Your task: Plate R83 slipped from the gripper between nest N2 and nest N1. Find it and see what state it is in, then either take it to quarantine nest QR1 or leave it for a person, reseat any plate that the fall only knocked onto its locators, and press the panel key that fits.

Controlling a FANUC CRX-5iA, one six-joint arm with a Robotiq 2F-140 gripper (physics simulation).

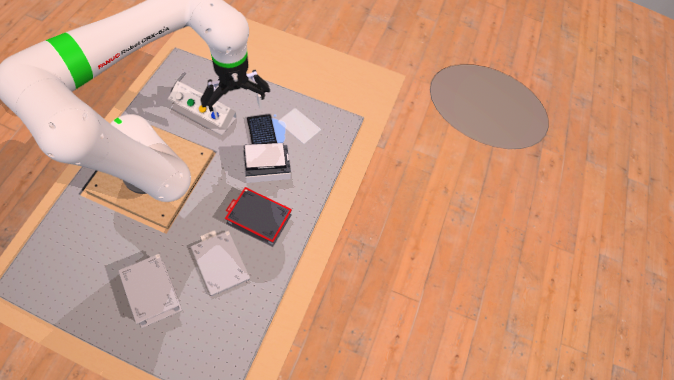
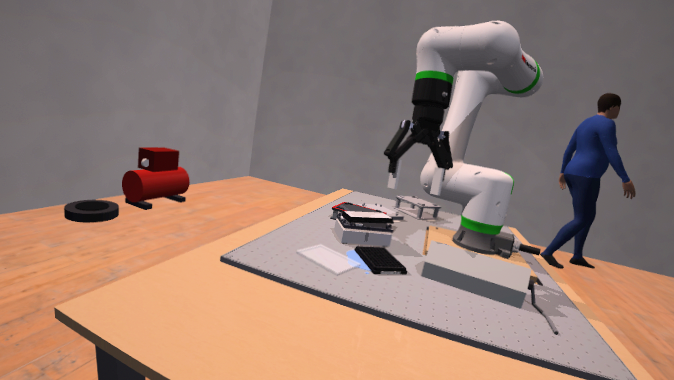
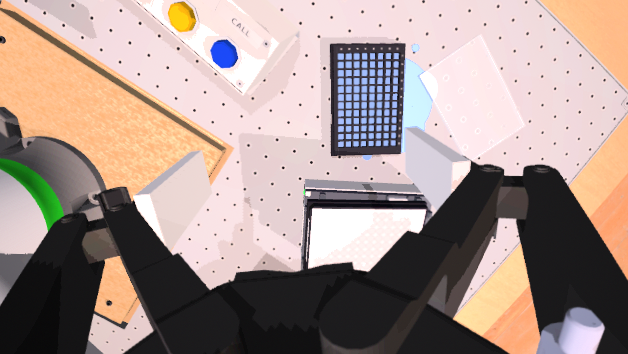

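Where they show: gripper, between the fingertips: (image 1: 237, 110) (image 2: 414, 191) (image 3: 305, 161); arm's base, origin of its link: (image 2: 475, 245) (image 3: 51, 195).
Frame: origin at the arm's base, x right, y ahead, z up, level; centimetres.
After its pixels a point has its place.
A black well plate (image 1: 261, 129) @(z -0.2, x -35.0, y 20.3 cm) (image 2: 381, 260) @(z -0.2, x -36.6, y 19.4 cm) (image 3: 367, 100) @(z -0.1, x -35.0, y 20.2 cm) lies flat on the pegboard, wells up and blue, without a lid. A blue puddle (image 1: 280, 131) @(z -1.2, x -38.6, y 25.6 cm) (image 2: 356, 258) @(z -1.4, x -37.9, y 25.2 cm) (image 3: 417, 95) @(z -1.3, x -39.8, y 24.3 cm) spreads from its side. A clear lid (image 1: 301, 125) @(z -0.7, x -44.6, y 30.3 cm) (image 2: 327, 258) @(z -0.7, x -45.0, y 29.5 cm) (image 3: 475, 95) @(z -0.7, x -44.7, y 29.2 cm) lies beside it, over the puddle's edge. A white-topped plate (image 1: 265, 155) @(z 6.3, x -24.0, y 29.9 cm) (image 2: 367, 214) @(z 6.3, x -24.0, y 29.8 cm) (image 3: 365, 235) @(z 6.4, x -24.5, y 29.1 cm) rests on a grey block nest (image 1: 268, 176) @(z 3.5, x -20.2, y 33.7 cm) (image 2: 365, 236) @(z 1.3, x -28.2, y 27.6 cm); its seating is unclear. No plate ID is readable. My gripper (image 1: 235, 106) @(z 16.4, x -27.4, y 17.4 cm) (image 2: 414, 182) @(z 16.4, x -27.4, y 17.4 cm) (image 3: 305, 161) @(z 16.4, x -27.4, y 17.4 cm) is open and empty, high above the board. The red-rimmed nest (image 1: 257, 215) @(z 2.5, x -7.1, y 38.8 cm) holds no plate.
The key panel (image 1: 227, 121) @(z 2.2, x -29.8, y 10.1 cm) (image 2: 477, 275) @(z 2.8, x -33.9, y -1.9 cm) (image 3: 250, 47) @(z 5.8, x -30.0, y 8.1 cm) has white, green, yellow and blue keys; CALL is by the blue one. Two light nests (image 1: 220, 262) @(z 0.1, x 10.5, y 37.9 cm) (image 1: 149, 289) @(z 4.3, x 28.6, y 27.8 cm) stand beyond the red-rimmed one. A person (image 2: 590, 150) in blue is on the floor behind the robot.
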